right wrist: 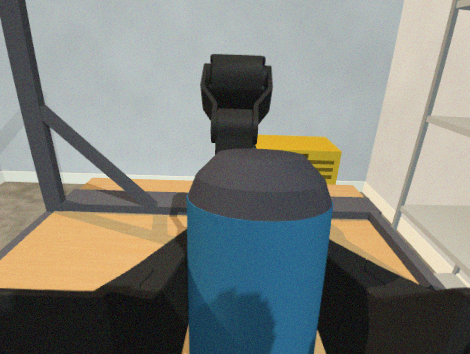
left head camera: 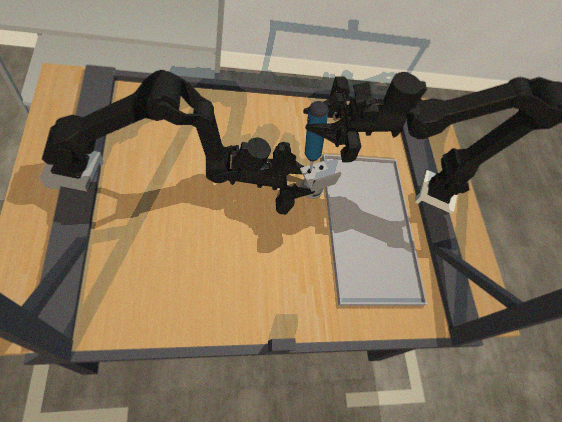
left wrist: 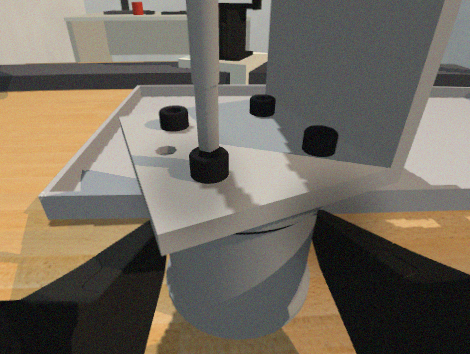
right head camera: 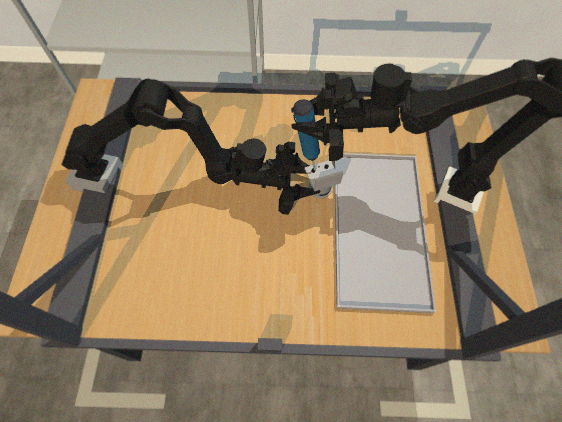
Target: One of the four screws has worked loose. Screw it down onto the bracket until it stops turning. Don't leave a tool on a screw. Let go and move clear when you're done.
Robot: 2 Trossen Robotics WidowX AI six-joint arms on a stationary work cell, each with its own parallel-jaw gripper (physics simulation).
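Seen in the pictures: left gripper, fingertip midpoint: [left head camera: 313, 182] [left wrist: 239, 223]; right gripper, fingertip midpoint: [right wrist: 247, 237] [left head camera: 304, 118] [right head camera: 291, 118]; left arm's base, origin of the base link: [left head camera: 70, 164] [right head camera: 92, 169]; right arm's base, origin of the base link: [left head camera: 440, 190] [left wrist: 225, 55] [right head camera: 463, 188].
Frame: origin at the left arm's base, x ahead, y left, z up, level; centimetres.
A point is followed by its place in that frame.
The pale bracket [left head camera: 327, 178] {x 59.5, y 7.2, z 6.7 cm} [right head camera: 328, 175] {x 59.5, y 7.6, z 7.0 cm} [left wrist: 270, 175] {x 55.8, y 9.3, z 2.5 cm} is an angled plate with an upright wall, on a grey round base [left wrist: 240, 285] {x 55.2, y 10.0, z -1.3 cm}. Four black screws show in the left wrist view: near left [left wrist: 209, 167] {x 55.2, y 10.8, z 3.0 cm}, far left [left wrist: 173, 119] {x 58.1, y 12.7, z 3.0 cm}, far right [left wrist: 262, 106] {x 60.0, y 9.8, z 3.0 cm} and near right [left wrist: 320, 142] {x 57.0, y 8.0, z 3.0 cm}. Their heads look close to the plate. The blue-handled screwdriver [left head camera: 314, 142] {x 53.3, y 8.4, z 17.3 cm} [right head camera: 308, 142] {x 53.8, y 8.5, z 17.0 cm} [left wrist: 206, 85] {x 55.3, y 10.8, z 4.9 cm} [right wrist: 257, 285] {x 54.1, y 10.4, z 24.4 cm} stands with its tip in the near-left screw. My left gripper [left head camera: 309, 183] {x 57.7, y 10.3, z -0.9 cm} [right head camera: 314, 183] {x 57.7, y 10.3, z -0.9 cm} is shut on the round base. My right gripper [left head camera: 316, 120] {x 49.6, y 9.6, z 22.5 cm} [right head camera: 305, 118] is shut on the screwdriver's handle.
A shallow grey tray [left head camera: 382, 301] {x 78.3, y -17.1, z -3.7 cm} [right head camera: 385, 307] {x 78.1, y -17.7, z -2.4 cm} [left wrist: 95, 206] {x 60.5, y 18.5, z -3.2 cm} lies on the wooden table [left head camera: 200, 300] {x 36.0, y -24.6, z -4.1 cm} [right head camera: 200, 300] {x 36.7, y -25.3, z -4.1 cm}, right of and partly behind the bracket. Dark frame beams edge the table. The two arms stand close together near the bracket. An open hole [left wrist: 166, 150] {x 57.0, y 12.6, z 2.4 cm} shows in the plate.
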